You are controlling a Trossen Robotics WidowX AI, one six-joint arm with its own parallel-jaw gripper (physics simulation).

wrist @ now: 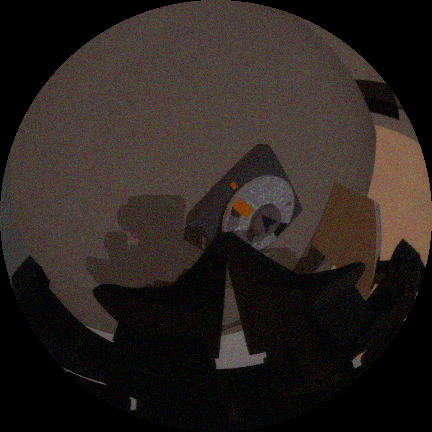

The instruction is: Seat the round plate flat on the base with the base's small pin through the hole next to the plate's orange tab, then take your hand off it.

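Pixels of known places: gripper, between the fingertips: (pixel 224 237); arm's base, origin of its link: (pixel 375 271).
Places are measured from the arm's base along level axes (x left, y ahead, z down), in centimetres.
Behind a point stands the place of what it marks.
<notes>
The round plate (pixel 276 184) {x -10.0, y 29.5, z 17.3 cm} is a speckled silver ring that lies over the dark base (pixel 258 159) {x -12.2, y 31.7, z 18.5 cm}. Its orange tab (pixel 243 207) {x -7.8, y 34.2, z 15.5 cm} is on its left side, close to a small orange mark (pixel 233 185) {x -9.0, y 34.2, z 18.4 cm} on the base. A dark hub with a black arrow shows through the plate's centre opening. A small hole shows at the plate's right side. A dark spot shows beside the tab; I cannot tell whether the small pin is in it, or whether the plate is fully flat. My gripper (pixel 224 237) {x -6.8, y 36.8, z 12.6 cm} is shut and empty, its tips at the plate's lower left edge, hiding part of it.
A brown block (pixel 346 227) {x -5.3, y 6.9, z 13.5 cm} stands to the right of the base. A dark object (pixel 379 98) is at the upper right, above a tan surface (pixel 398 165). Shadows fall on the grey table (pixel 150 110) {x -16.4, y 43.6, z 20.9 cm} left of the base.
</notes>
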